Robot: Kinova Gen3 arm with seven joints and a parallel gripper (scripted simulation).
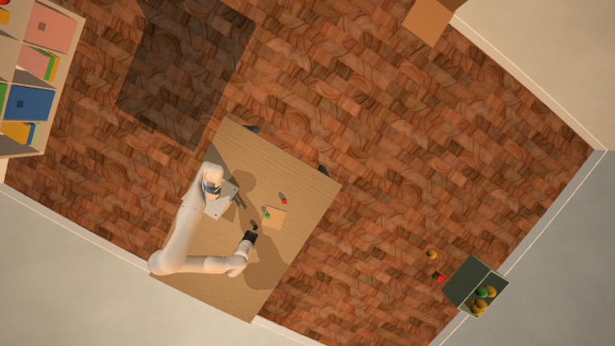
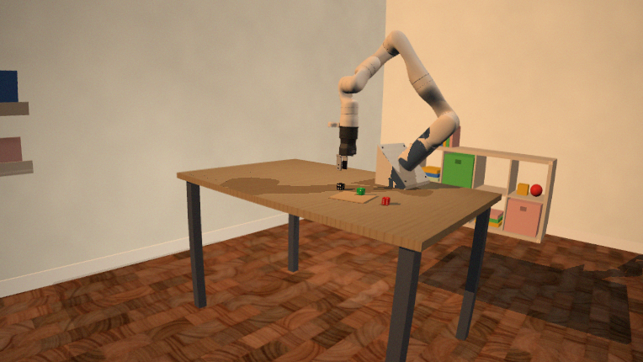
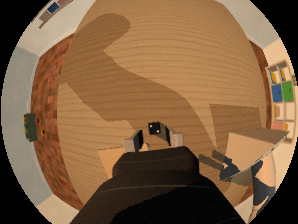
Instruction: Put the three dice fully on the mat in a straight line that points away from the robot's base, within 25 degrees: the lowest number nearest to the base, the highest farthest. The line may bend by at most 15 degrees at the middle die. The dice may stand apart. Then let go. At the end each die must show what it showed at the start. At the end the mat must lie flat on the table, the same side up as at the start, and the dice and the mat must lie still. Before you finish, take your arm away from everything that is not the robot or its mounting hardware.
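My hand is 9 cm above the black die. Also, from my hand: red die: 7 cm ahead, 26 cm to the left, 9 cm below; then green die: 3 cm ahead, 12 cm to the left, 8 cm below; then tan mat: 7 cm ahead, 12 cm to the left, 10 cm below.
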